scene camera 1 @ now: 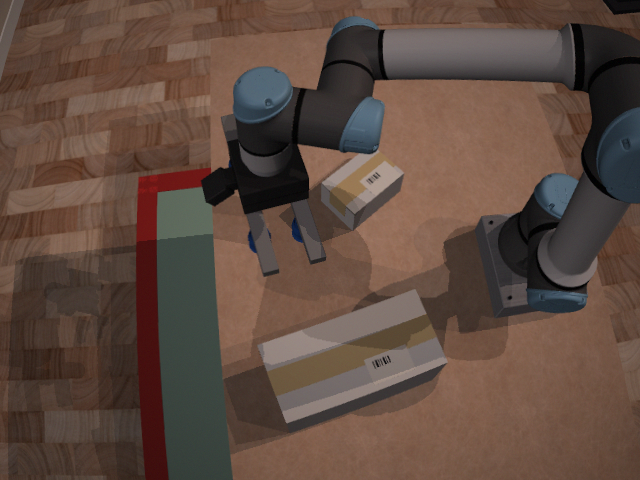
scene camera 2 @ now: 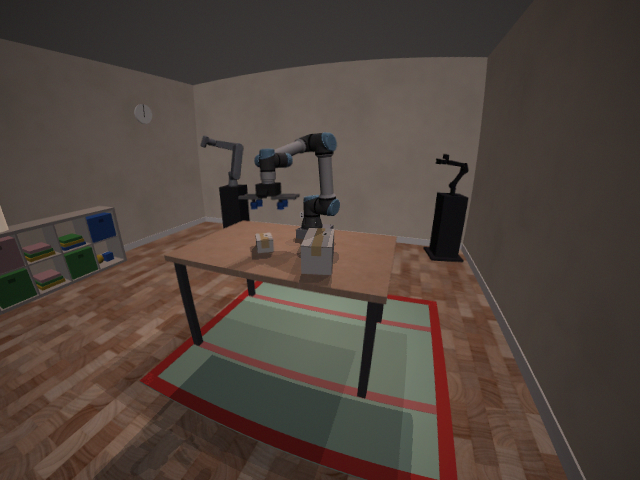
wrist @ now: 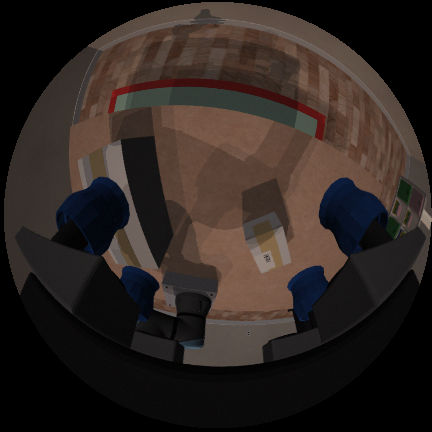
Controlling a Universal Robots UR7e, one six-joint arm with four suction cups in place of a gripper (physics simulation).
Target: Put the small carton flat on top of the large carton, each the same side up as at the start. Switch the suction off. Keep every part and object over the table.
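Frame: origin at the arm's base, x ahead, y down, z left, level; metres.
Seen in the pictures: hand, its tool point: (scene camera 2: 269, 207) (wrist: 224, 256); arm's base, origin of its link: (scene camera 1: 529, 246) (scene camera 2: 312, 227) (wrist: 192, 300).
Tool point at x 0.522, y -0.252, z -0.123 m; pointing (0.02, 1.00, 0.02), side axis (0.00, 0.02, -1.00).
Note:
Pixels of each thing's top centre, then the offset from my tool point to it. Level surfaces: height alone.
- small carton, centre of its top: (scene camera 1: 363, 177) (wrist: 270, 252) (scene camera 2: 263, 236) dy +0.238, dx -0.223, dz -0.132 m
- large carton, centre of its top: (scene camera 1: 353, 355) (wrist: 111, 217) (scene camera 2: 319, 236) dy +0.166, dx -0.071, dz +0.245 m
- table, height of its surface: dy +0.317 m
The small carton (scene camera 1: 364, 188) (scene camera 2: 264, 243) (wrist: 268, 245), white with a tan tape band and a barcode label on top, lies flat on the table. The large carton (scene camera 1: 351, 353) (scene camera 2: 317, 258) (wrist: 146, 200), also white with tape and a top label, lies flat, apart from it; in the wrist view a suction cup partly hides it. My gripper (scene camera 1: 272, 198) (scene camera 2: 268, 196) (wrist: 225, 252) is open, with suction off and nothing on its four blue cups. It hangs well above the table and the cartons, left of the small carton in scene camera 1.
The table (scene camera 1: 522, 408) (scene camera 2: 211, 253) carries the arm's grey base (scene camera 1: 488, 279) (wrist: 190, 282), right of the cartons in scene camera 1. A green mat with a red border (scene camera 1: 147, 310) (scene camera 2: 444, 392) lies on the floor, partly beneath the table. A shelf unit (scene camera 2: 119, 235) stands by the wall.

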